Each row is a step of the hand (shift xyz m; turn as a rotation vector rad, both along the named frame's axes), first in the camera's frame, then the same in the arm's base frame.
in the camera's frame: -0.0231 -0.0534 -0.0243 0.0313 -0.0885 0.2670
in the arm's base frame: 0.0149 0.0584 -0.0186 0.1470 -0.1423 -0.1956
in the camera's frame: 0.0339 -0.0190 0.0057 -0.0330 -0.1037 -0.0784
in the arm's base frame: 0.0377 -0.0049 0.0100 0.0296 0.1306 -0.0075
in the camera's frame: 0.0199 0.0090 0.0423 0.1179 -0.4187 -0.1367
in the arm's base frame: 0.0177 -0.0423 -0.0128 0.3352 0.3091 0.0052
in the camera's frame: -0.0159 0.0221 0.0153 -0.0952 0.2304 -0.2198
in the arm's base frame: -0.0224 -0.0183 -0.0118 -0.2767 0.0459 0.1782
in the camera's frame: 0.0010 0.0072 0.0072 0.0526 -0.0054 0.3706
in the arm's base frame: -0.0025 -0.0098 -0.0015 0.1296 -0.2734 -0.2205
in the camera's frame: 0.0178 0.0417 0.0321 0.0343 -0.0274 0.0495
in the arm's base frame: -0.0086 -0.0546 0.0054 0.0543 -0.0302 -0.0227
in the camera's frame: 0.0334 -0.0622 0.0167 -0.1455 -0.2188 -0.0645
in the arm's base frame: 0.0696 0.0143 -0.0144 0.0349 0.2338 -0.1316
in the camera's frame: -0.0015 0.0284 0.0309 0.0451 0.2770 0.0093
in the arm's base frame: -0.0130 -0.0384 -0.0109 -0.1570 -0.1940 0.1287
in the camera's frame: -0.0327 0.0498 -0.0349 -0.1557 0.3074 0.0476
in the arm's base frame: -0.0651 0.0057 0.0224 -0.3062 -0.1646 -0.0113
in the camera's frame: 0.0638 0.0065 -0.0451 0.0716 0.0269 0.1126
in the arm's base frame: 0.0283 0.0035 0.0730 0.0579 -0.1214 -0.0212
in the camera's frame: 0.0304 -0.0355 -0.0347 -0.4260 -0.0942 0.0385
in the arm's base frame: 0.0368 0.0346 0.0289 -0.2180 0.1899 -0.3290
